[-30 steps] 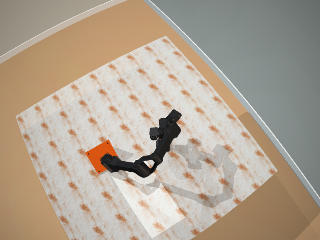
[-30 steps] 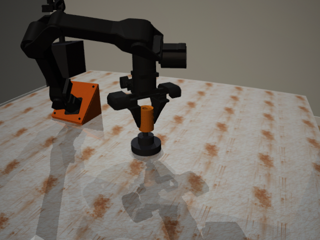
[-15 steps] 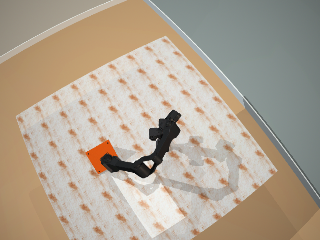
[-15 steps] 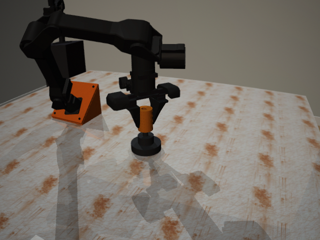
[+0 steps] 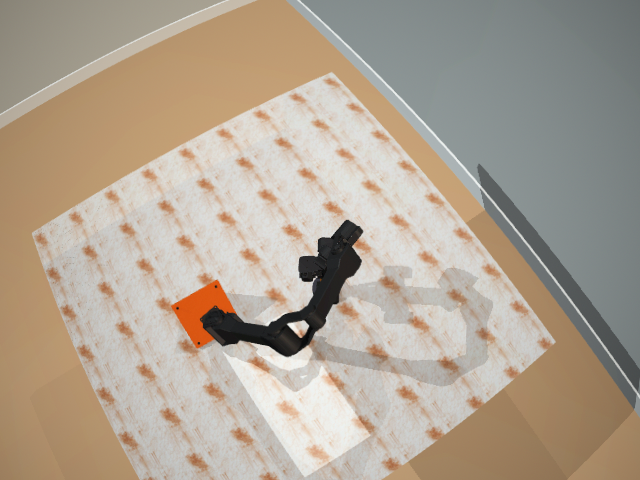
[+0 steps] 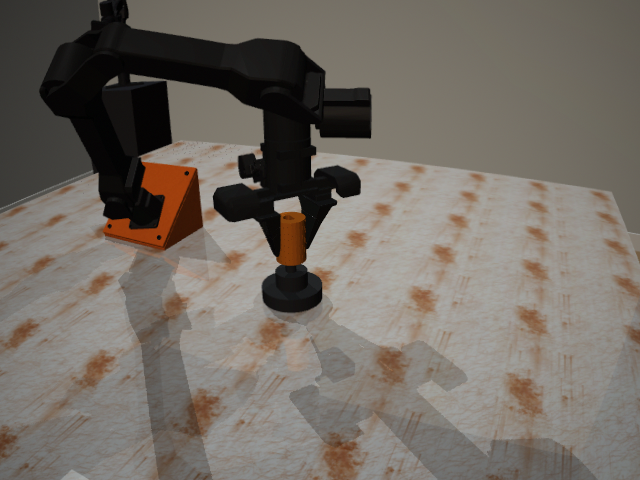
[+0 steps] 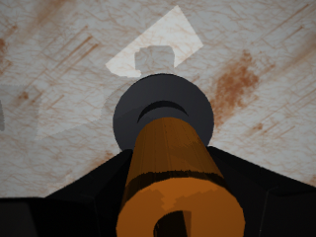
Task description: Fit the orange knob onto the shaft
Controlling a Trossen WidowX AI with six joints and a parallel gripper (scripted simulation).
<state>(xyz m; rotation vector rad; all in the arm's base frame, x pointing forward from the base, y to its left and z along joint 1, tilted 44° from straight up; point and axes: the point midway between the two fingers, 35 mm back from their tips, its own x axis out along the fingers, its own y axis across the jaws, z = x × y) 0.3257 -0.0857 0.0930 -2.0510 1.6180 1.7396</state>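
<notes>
My gripper tip is 20 mm below the orange knob. From my gripper tip the other things lie so: dark round pedestal: 40 mm below.
</notes>
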